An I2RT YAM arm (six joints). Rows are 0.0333 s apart.
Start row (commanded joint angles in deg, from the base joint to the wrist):
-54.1 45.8 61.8 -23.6 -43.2 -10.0
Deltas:
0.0 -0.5 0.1 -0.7 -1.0 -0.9
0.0 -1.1 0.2 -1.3 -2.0 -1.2
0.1 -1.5 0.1 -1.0 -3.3 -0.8
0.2 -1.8 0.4 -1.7 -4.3 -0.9
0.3 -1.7 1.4 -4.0 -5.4 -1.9
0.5 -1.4 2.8 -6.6 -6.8 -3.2
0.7 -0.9 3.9 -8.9 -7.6 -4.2
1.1 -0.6 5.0 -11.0 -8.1 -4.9
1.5 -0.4 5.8 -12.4 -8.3 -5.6
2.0 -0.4 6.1 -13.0 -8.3 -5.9
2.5 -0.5 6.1 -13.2 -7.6 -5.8
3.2 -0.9 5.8 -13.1 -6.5 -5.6
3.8 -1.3 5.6 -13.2 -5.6 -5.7
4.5 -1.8 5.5 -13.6 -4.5 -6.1
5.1 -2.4 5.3 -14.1 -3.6 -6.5
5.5 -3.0 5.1 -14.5 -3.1 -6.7
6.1 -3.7 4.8 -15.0 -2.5 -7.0
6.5 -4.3 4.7 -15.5 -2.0 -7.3
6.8 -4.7 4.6 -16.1 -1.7 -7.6
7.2 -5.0 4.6 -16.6 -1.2 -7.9
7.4 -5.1 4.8 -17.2 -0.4 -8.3
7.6 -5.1 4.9 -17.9 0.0 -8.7
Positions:
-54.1 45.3 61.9 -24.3 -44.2 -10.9
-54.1 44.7 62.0 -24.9 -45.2 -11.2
-54.0 44.3 61.9 -24.6 -46.5 -10.8
-53.9 44.0 62.2 -25.3 -47.5 -10.9
-53.8 44.1 63.2 -27.6 -48.6 -11.9
-53.6 44.4 64.6 -30.2 -50.0 -13.2
-53.4 44.9 65.7 -32.5 -50.8 -14.2
-53.0 45.2 66.8 -34.6 -51.3 -14.9
-52.6 45.4 67.6 -36.0 -51.5 -15.6
-52.1 45.4 67.9 -36.6 -51.5 -15.9
-51.6 45.3 67.9 -36.8 -50.8 -15.8
-50.9 44.9 67.6 -36.7 -49.7 -15.6
-50.3 44.5 67.4 -36.8 -48.8 -15.7
-49.6 44.0 67.3 -37.2 -47.7 -16.1
-49.0 43.4 67.1 -37.7 -46.8 -16.5
-48.6 42.8 66.9 -38.1 -46.3 -16.7
-48.0 42.1 66.6 -38.6 -45.7 -17.0
-47.6 41.5 66.5 -39.1 -45.2 -17.3
-47.3 41.1 66.4 -39.7 -44.9 -17.6
-46.9 40.8 66.4 -40.2 -44.4 -17.9
-46.7 40.7 66.6 -40.8 -43.6 -18.3
-46.5 40.7 66.7 -41.5 -43.2 -18.7

